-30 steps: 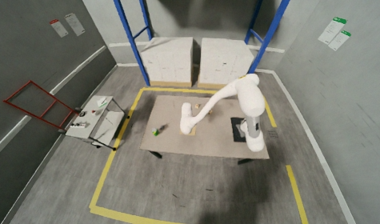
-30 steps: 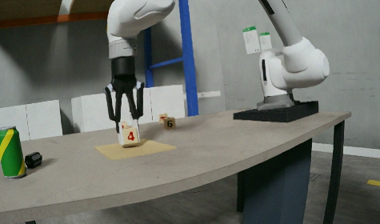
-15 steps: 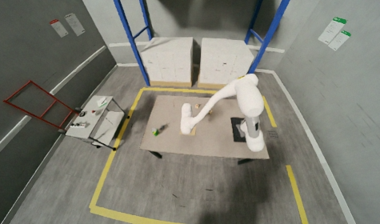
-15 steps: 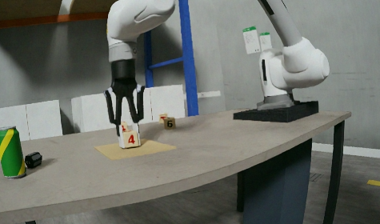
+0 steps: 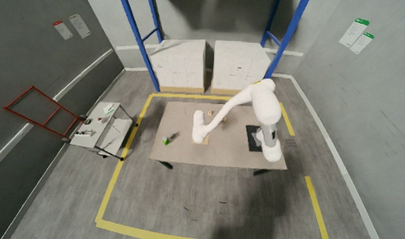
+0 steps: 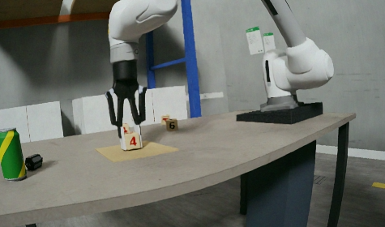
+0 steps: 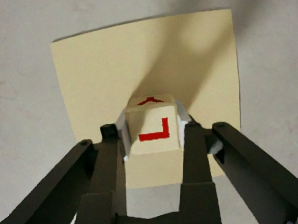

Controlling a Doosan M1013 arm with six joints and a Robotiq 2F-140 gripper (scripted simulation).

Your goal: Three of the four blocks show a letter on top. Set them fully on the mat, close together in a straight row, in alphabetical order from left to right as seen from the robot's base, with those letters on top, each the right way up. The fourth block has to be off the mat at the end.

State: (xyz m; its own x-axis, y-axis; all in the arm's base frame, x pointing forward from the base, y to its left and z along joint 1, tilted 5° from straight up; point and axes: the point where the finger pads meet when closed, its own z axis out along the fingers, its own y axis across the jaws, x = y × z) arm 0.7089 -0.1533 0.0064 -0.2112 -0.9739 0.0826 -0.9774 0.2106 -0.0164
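Now: the tan mat 4 cm below my hand. Round my hand: block 46 cm behind, 37 cm to the right, 2 cm below; small black object 33 cm ahead, 4 cm to the right, 2 cm below; yellow can 40 cm ahead, 4 cm to the left, 2 cm above.
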